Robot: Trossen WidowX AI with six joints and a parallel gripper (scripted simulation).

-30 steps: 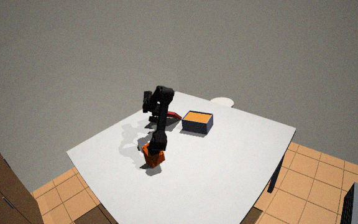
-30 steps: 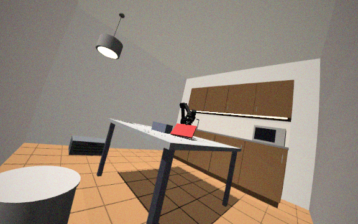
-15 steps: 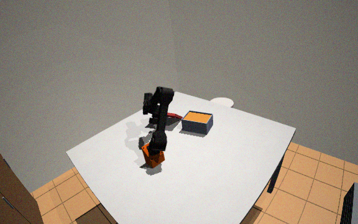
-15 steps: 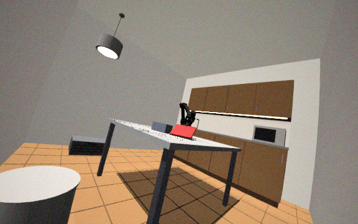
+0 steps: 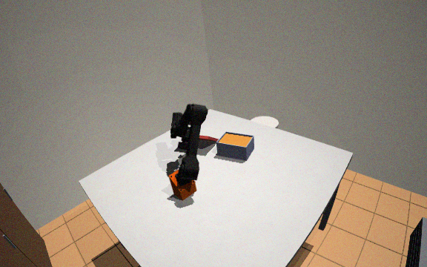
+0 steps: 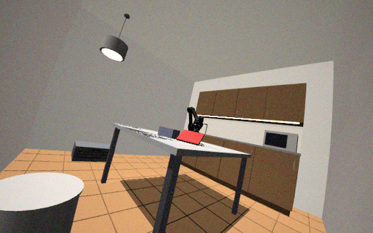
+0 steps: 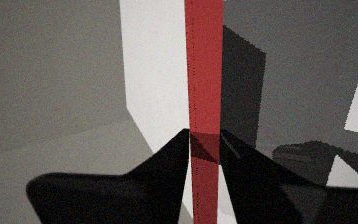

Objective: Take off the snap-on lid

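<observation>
The red lid is 6 cm ahead of my gripper tip, 4 cm below it and 3 cm to the left of it. Also, from my gripper tip: storage box: 22 cm to the right, 16 cm ahead, 6 cm below.
</observation>
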